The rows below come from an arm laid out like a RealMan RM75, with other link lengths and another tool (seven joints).
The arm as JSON. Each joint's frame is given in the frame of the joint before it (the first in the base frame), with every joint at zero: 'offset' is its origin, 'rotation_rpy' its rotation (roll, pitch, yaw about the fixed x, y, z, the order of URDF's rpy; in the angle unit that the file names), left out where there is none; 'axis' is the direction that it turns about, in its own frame. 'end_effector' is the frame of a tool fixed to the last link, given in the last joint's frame.
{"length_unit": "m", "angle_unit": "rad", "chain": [
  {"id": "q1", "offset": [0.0, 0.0, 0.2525], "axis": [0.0, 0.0, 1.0]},
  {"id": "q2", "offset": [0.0, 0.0, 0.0], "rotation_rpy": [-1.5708, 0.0, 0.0], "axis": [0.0, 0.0, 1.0]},
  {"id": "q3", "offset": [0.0, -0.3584, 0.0], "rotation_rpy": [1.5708, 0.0, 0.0], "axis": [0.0, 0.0, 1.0]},
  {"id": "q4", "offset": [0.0, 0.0, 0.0], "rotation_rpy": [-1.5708, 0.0, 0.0], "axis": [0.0, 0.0, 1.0]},
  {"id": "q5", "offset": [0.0, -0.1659, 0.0], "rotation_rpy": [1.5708, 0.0, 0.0], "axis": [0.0, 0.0, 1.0]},
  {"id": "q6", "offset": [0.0, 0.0, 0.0], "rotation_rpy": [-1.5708, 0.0, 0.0], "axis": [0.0, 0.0, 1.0]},
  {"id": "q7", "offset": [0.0, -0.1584, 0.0], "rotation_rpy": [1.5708, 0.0, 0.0], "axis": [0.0, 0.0, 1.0]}
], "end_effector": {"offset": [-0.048, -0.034, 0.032], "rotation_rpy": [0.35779, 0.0, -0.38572]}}
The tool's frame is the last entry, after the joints.
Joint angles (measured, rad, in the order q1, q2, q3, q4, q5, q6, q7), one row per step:
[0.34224, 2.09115, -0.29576, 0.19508, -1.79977, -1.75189, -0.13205]
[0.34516, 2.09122, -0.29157, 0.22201, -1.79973, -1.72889, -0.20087]
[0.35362, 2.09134, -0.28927, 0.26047, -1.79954, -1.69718, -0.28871]
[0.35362, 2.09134, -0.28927, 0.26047, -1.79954, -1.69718, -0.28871]
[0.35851, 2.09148, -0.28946, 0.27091, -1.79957, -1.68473, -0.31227]
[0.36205, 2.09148, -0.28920, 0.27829, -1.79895, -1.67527, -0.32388]
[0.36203, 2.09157, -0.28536, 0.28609, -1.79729, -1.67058, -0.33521]
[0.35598, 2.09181, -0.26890, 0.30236, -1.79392, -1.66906, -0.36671]
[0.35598, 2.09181, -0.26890, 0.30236, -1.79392, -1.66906, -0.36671]
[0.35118, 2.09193, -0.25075, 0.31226, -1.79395, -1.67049, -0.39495]
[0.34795, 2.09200, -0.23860, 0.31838, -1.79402, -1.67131, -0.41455]
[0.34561, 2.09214, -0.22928, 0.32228, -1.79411, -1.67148, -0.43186]
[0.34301, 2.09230, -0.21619, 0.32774, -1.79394, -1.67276, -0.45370]
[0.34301, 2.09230, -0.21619, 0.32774, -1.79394, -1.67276, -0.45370]
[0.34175, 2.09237, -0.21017, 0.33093, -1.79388, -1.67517, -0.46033]
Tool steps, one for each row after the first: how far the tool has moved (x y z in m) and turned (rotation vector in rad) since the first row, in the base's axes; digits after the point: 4 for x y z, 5 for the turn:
[-0.0027, -0.0007, -0.0052, 0.02860, -0.03763, -0.00066]
[-0.0077, -0.0009, -0.0132, 0.05820, -0.08537, 0.00378]
[-0.0077, -0.0009, -0.0132, 0.05820, -0.08537, 0.00378]
[-0.0095, -0.0001, -0.0161, 0.06334, -0.10101, 0.00622]
[-0.0105, 0.0009, -0.0181, 0.06396, -0.10902, 0.00562]
[-0.0108, 0.0011, -0.0187, 0.06959, -0.11203, 0.00117]
[-0.0104, -0.0001, -0.0177, 0.09652, -0.11588, -0.01207]
[-0.0104, -0.0001, -0.0177, 0.09652, -0.11588, -0.01207]
[-0.0102, -0.0009, -0.0159, 0.12499, -0.12122, -0.02057]
[-0.0101, -0.0014, -0.0148, 0.14463, -0.12603, -0.02616]
[-0.0100, -0.0018, -0.0141, 0.16123, -0.13235, -0.02981]
[-0.0101, -0.0021, -0.0128, 0.18368, -0.13891, -0.03481]
[-0.0101, -0.0021, -0.0128, 0.18368, -0.13891, -0.03481]
[-0.0101, -0.0023, -0.0119, 0.19245, -0.13774, -0.03742]

